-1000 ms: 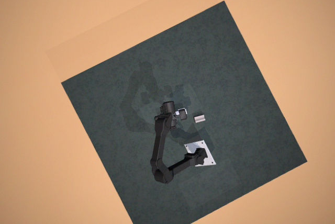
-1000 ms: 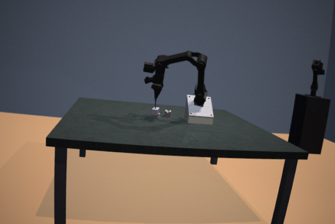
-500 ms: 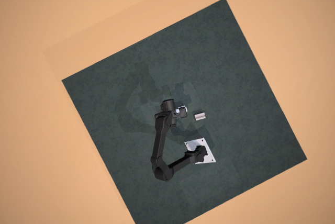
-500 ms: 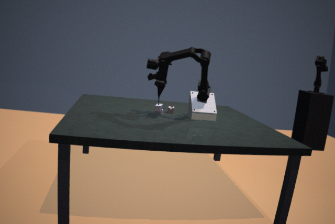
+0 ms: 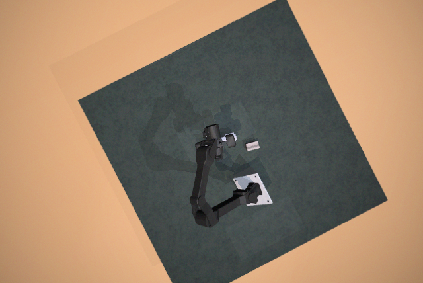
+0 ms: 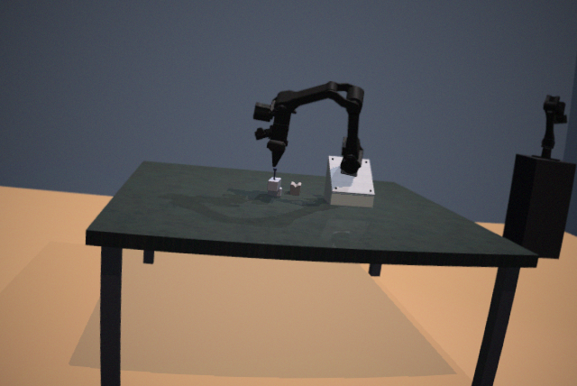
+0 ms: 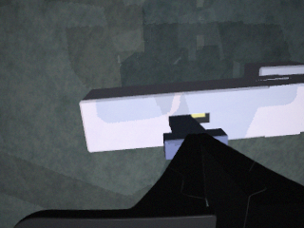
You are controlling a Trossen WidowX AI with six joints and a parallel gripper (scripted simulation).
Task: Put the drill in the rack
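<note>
The drill is 70 mm below my gripper tip, 60 mm to the right of it and 10 mm behind it. Round my gripper tip: rack (190 mm to the right, 100 mm below, 100 mm behind); then housing (80 mm below, 30 mm to the right, 10 mm behind).
</note>
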